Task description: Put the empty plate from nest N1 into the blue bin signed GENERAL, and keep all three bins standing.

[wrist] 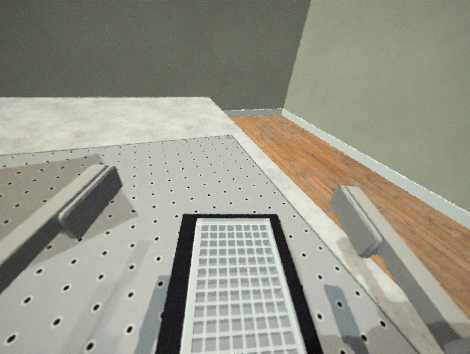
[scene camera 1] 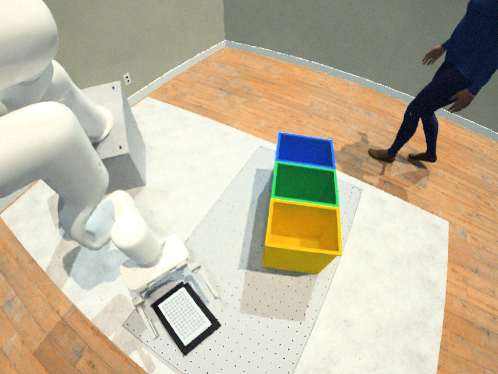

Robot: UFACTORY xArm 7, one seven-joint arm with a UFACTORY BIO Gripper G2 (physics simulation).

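Seen in the pictures: hand, tool point: (wrist: 228, 208) (scene camera 1: 182, 309); arm's base, link origin: (scene camera 1: 95, 124).
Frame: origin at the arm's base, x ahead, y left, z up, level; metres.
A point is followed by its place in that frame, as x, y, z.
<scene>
The white plate (scene camera 1: 182, 311) @[0.568, -0.224, -0.206] (wrist: 240, 285) @[0.569, -0.228, -0.206] with its grid of wells lies flat in the black frame of a nest (scene camera 1: 201, 337) @[0.646, -0.245, -0.219] (wrist: 183, 270) @[0.600, -0.184, -0.219] on the perforated board. No nest label is readable. My gripper (scene camera 1: 186, 317) @[0.586, -0.216, -0.127] (wrist: 230, 190) @[0.586, -0.216, -0.127] is open and empty. Its fingers are spread wide on either side of the plate, apart from it; their exact height is unclear. The blue bin (scene camera 1: 305, 150) @[0.589, 0.392, -0.109] stands upright at the far end of the row in the scene view, its sign not visible. The green bin (scene camera 1: 306, 184) @[0.652, 0.278, -0.130] and yellow bin (scene camera 1: 302, 257) @[0.750, 0.050, -0.109] stand upright in line with it.
The perforated board (scene camera 1: 280, 345) @[0.825, -0.144, -0.231] (wrist: 170, 175) @[0.762, -0.177, -0.231] lies under the nest and bins on a pale floor area (scene camera 1: 395, 280) @[1.052, 0.202, -0.244]. The arm's grey pedestal (scene camera 1: 125, 167) @[0.120, -0.015, -0.128] stands at the upper left. A person (scene camera 1: 432, 95) in dark blue is on the wooden floor beyond the bins.
</scene>
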